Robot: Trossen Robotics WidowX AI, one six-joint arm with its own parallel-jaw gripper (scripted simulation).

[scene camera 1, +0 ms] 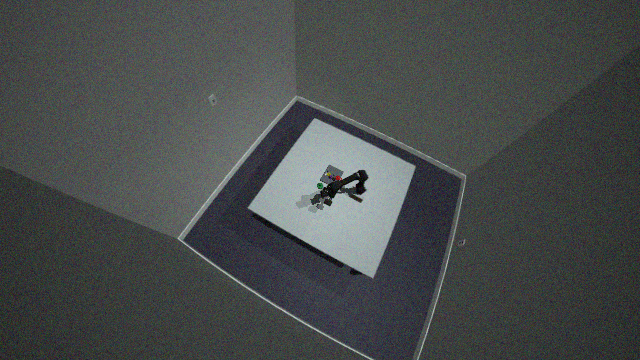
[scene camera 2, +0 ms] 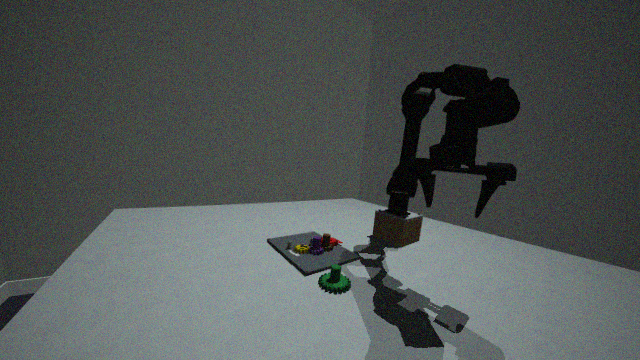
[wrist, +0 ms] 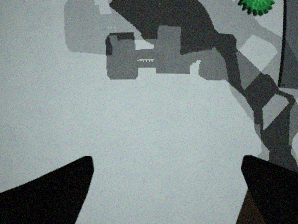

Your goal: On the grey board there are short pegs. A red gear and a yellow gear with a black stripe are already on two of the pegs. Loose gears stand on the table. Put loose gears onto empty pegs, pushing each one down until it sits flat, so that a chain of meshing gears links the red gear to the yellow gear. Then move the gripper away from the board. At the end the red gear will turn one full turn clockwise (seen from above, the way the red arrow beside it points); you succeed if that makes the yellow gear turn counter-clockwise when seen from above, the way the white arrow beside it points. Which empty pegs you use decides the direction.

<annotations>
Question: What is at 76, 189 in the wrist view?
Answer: The gripper.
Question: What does the gripper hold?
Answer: Nothing.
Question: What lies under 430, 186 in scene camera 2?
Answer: The gripper.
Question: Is the gripper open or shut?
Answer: Open.
</annotations>
